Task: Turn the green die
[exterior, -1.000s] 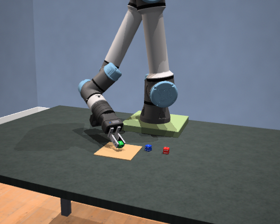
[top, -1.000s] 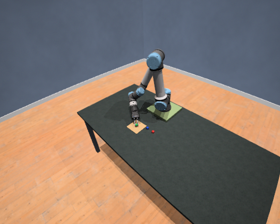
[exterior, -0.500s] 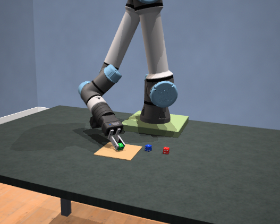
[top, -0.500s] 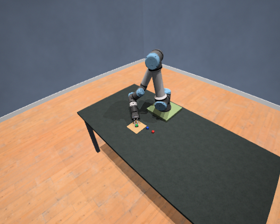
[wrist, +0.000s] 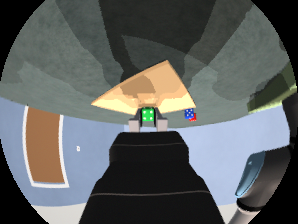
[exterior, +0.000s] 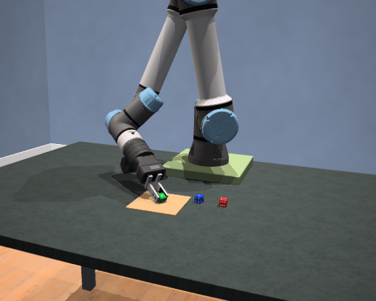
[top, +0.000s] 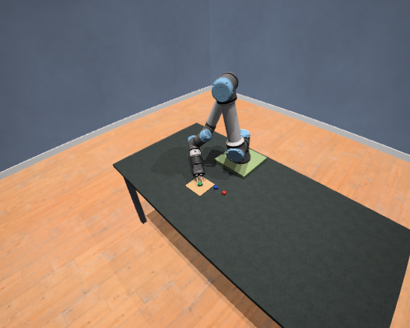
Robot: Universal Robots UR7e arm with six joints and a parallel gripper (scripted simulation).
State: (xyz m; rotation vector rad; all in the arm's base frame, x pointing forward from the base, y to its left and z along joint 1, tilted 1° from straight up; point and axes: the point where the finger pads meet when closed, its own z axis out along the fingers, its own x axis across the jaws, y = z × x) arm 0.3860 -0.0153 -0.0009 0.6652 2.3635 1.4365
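Right now my hand is 10 mm to the right of the green die and 10 mm above it. The rest, counted from my hand: red die 170 mm to the left, 60 mm behind, 10 mm below; tan mat 20 mm below; blue die 100 mm to the left, 50 mm behind, 10 mm below.
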